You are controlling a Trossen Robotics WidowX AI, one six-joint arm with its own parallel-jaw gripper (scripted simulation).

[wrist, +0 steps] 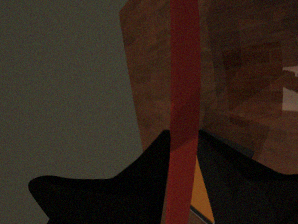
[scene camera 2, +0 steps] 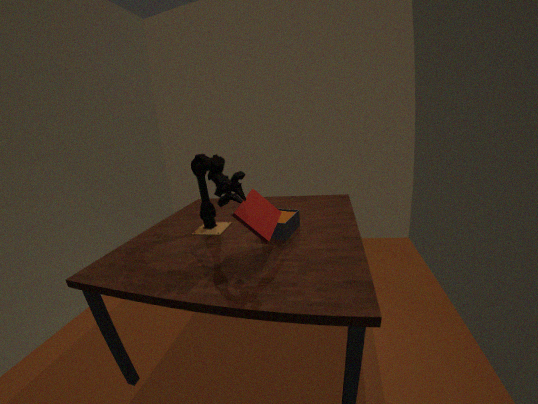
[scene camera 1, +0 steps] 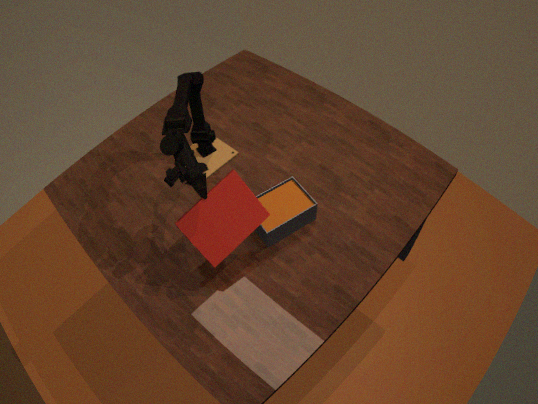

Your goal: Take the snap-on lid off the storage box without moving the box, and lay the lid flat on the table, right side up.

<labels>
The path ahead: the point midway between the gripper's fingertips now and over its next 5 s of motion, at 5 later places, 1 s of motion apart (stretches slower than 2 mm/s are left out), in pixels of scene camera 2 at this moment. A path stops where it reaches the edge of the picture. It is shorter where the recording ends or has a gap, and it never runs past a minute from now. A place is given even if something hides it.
My gripper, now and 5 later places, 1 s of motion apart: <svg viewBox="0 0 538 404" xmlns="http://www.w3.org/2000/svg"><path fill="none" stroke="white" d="M244 201L236 206L236 211L237 216L237 221L238 225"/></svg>
</labels>
